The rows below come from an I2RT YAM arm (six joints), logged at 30 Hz.
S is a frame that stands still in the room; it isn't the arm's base.
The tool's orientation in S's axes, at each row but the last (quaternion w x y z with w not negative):
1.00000 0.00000 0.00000 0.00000
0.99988 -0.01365 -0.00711 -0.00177
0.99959 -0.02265 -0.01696 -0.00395
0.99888 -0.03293 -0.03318 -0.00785
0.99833 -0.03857 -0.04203 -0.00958
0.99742 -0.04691 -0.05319 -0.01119
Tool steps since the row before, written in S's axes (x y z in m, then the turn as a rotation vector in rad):
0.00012 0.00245 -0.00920 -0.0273 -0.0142 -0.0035
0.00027 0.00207 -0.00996 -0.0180 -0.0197 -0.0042
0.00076 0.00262 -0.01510 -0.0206 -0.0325 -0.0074
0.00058 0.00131 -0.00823 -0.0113 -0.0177 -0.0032
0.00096 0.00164 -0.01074 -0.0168 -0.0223 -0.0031
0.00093 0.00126 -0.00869 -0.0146 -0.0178 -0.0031
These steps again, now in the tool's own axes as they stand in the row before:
0.00012 0.00245 -0.00920 -0.0273 -0.0142 -0.0035
0.00012 0.00234 -0.00990 -0.0180 -0.0196 -0.0045
0.00023 0.00331 -0.01498 -0.0206 -0.0323 -0.0082
0.00001 0.00185 -0.00815 -0.0112 -0.0177 -0.0036
0.00002 0.00247 -0.01062 -0.0166 -0.0224 -0.0034
-0.00003 0.00208 -0.00858 -0.0145 -0.0178 -0.0032

